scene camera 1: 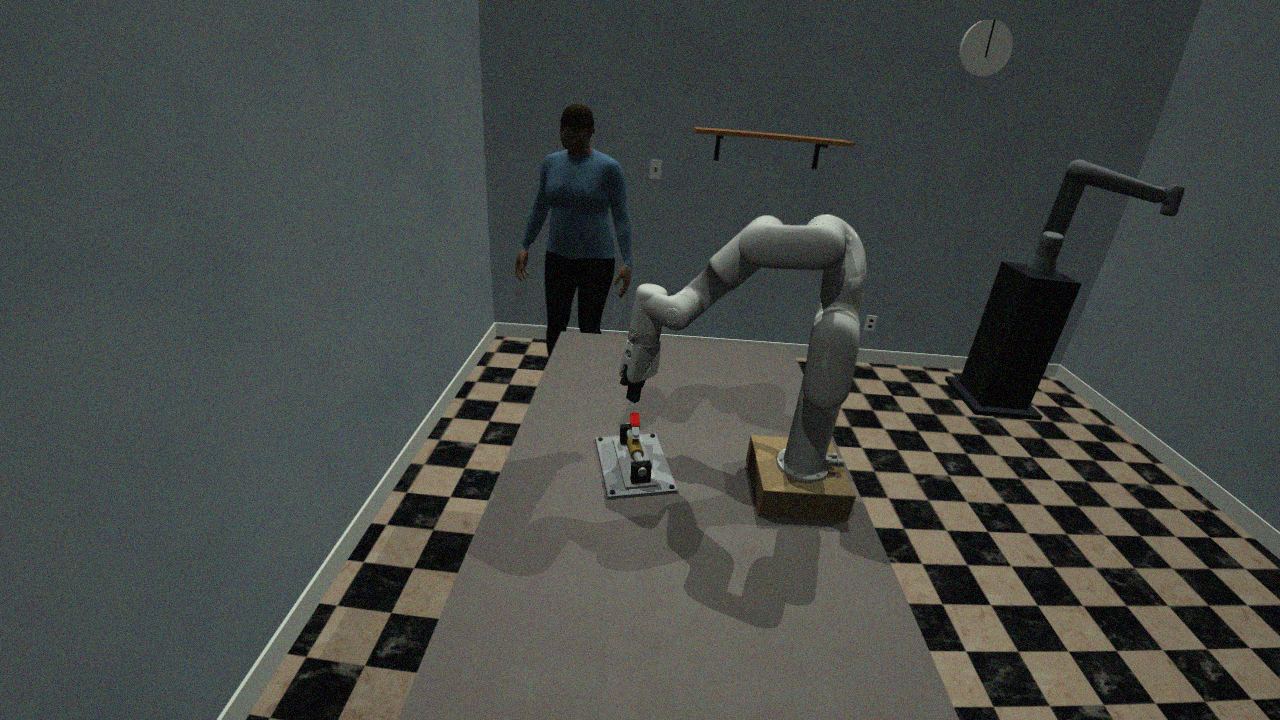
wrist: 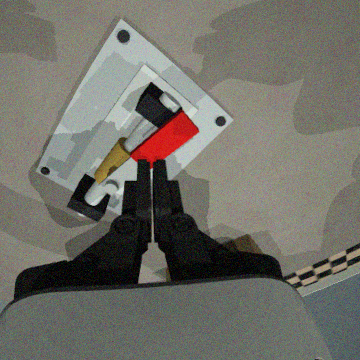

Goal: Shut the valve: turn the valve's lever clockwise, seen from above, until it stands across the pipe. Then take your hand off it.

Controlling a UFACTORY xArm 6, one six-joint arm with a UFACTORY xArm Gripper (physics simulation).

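The valve's red lever (scene camera 1: 634,419) (wrist: 167,136) points nearly along the pipe (wrist: 140,133), turned off its line by a small angle and not across it. The brass valve body (scene camera 1: 634,445) (wrist: 113,160) sits between two black supports on a light grey plate (scene camera 1: 607,465) (wrist: 92,92). My gripper (scene camera 1: 633,397) (wrist: 150,177) is shut and empty. In the scene view its fingertips hang above the lever with a visible gap. In the wrist view they overlap the lever's edge near the valve body.
The arm's base stands on a wooden block (scene camera 1: 805,503) (wrist: 245,244) to the right of the plate. A person (scene camera 1: 580,201) stands beyond the far left end of the table (scene camera 1: 662,626). Another arm on a black pedestal (scene camera 1: 1018,335) stands at the back right.
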